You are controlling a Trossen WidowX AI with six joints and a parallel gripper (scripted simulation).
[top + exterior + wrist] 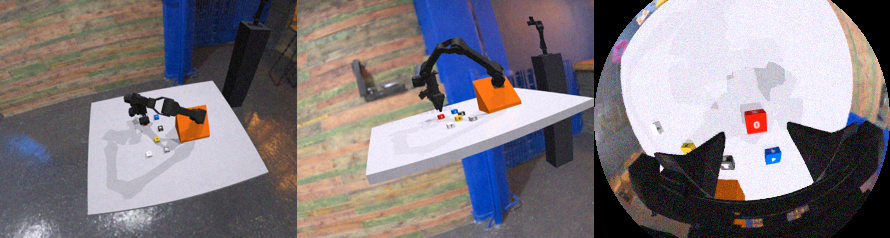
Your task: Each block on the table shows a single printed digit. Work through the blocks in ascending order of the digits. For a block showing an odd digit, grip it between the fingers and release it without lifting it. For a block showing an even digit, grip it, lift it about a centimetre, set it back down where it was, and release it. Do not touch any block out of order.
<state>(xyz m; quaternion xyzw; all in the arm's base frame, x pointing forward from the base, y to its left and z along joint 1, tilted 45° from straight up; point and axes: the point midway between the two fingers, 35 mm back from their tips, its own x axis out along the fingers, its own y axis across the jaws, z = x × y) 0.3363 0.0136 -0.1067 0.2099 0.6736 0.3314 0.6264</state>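
Now: the red block 3 cm below my gripper tip. Round my gripper tip: blue block 9 cm behind, 5 cm to the right, 3 cm below; then yellow block 15 cm to the left, 8 cm behind, 3 cm below; then black block 11 cm behind, 6 cm to the left, 3 cm below.
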